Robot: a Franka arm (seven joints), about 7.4 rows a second.
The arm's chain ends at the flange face. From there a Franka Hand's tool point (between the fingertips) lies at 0.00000 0.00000 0.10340 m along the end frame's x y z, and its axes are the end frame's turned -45 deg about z.
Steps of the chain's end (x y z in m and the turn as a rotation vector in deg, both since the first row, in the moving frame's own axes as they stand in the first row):
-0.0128, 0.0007, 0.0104, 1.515, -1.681, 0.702
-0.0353, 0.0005, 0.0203, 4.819, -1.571, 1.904
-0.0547, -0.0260, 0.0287, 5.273, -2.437, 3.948
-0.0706, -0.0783, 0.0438, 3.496, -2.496, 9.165
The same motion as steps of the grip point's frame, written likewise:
-0.0097, -0.0126, 0.0103, 2.260, -0.117, 0.702
-0.0210, -0.0327, 0.0199, 4.518, 2.297, 1.904
-0.0163, -0.0668, 0.0282, 5.452, 2.005, 3.948
0.0073, -0.1128, 0.0435, 4.237, 0.707, 9.165

